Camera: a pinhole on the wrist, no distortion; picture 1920 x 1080 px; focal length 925.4 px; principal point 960.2 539.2 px. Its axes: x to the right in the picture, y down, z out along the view. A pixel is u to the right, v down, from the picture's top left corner.
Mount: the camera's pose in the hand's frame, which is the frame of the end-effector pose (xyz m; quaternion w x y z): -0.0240 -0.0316 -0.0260 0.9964 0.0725 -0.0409 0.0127
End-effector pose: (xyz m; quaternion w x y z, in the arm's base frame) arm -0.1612 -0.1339 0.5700 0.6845 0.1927 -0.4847 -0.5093
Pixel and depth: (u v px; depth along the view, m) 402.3 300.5 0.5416
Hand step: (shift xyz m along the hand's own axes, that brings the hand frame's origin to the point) -0.3881 -0.2549 0.4608
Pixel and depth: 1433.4 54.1 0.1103
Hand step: 0.0252 -0.1038 0.0792
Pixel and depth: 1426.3 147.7 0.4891
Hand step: 0.1889 -0.3027 0.4472
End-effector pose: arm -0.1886 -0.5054 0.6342 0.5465 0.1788 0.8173 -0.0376
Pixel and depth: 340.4 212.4 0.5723
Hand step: -0.4452 -0.3222 0.4774
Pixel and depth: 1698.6 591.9 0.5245
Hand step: 0.3503 -0.0703 0.5304
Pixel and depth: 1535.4 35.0 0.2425
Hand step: 0.1110 -0.1947 0.2067
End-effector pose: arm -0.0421 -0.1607 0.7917 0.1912 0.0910 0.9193 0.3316
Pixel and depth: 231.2 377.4 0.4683
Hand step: -0.4263 -0.1879 0.3933
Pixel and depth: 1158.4 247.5 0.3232
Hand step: 0.0224 -0.1781 0.2839
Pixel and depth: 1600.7 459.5 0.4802
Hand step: 0.2702 -0.1360 0.4693
